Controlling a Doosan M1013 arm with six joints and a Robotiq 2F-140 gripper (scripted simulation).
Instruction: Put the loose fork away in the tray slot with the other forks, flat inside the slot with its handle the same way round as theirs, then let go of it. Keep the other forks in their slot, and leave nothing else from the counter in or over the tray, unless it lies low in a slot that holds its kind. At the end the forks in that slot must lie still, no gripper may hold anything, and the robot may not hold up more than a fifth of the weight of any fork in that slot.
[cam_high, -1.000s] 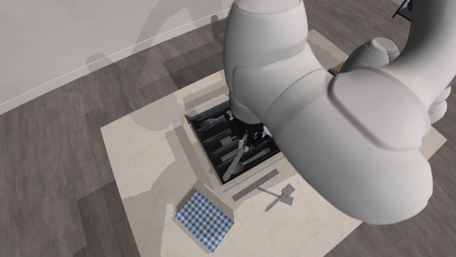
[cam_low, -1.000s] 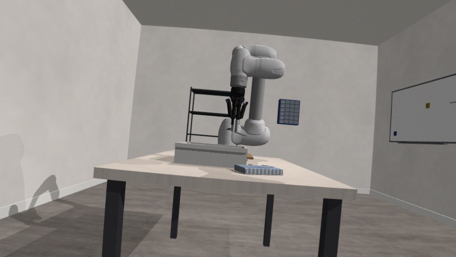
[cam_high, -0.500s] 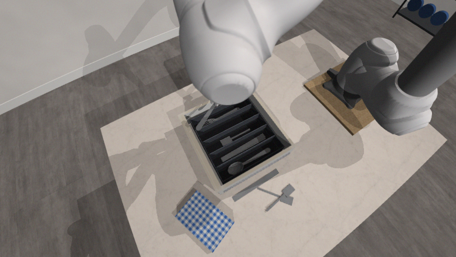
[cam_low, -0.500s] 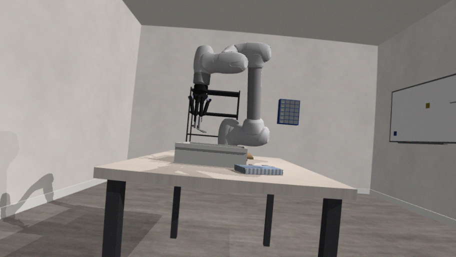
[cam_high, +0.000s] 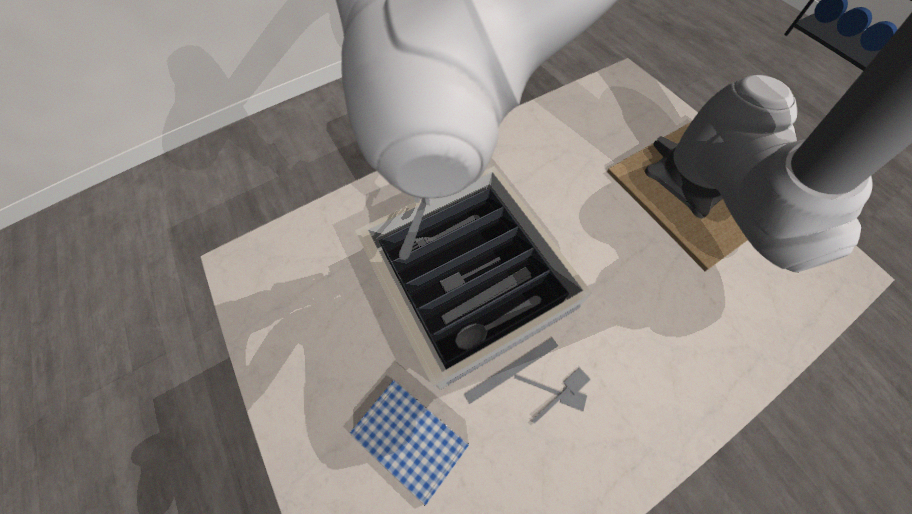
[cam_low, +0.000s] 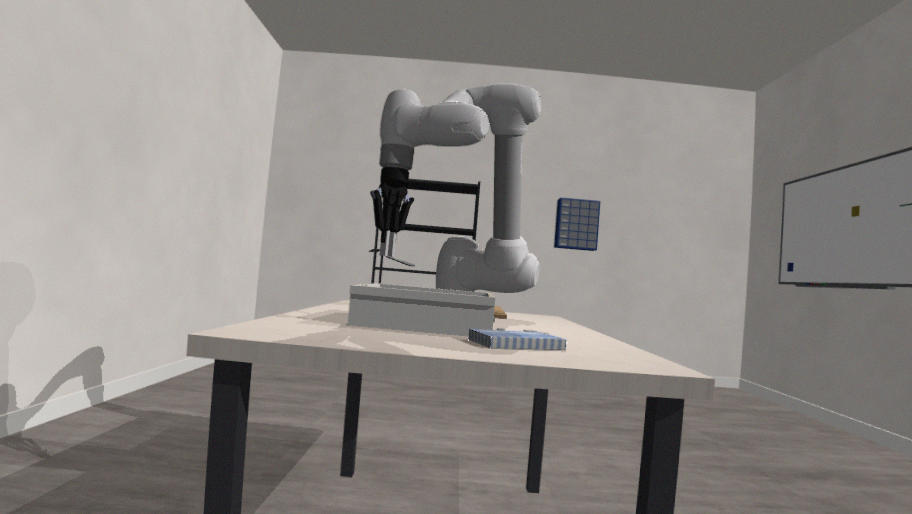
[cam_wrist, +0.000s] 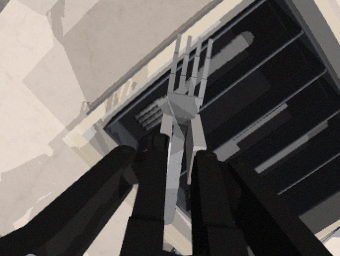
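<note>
The cutlery tray is 160 mm below my hand, 120 mm to the left of it and 20 mm behind it.
</note>
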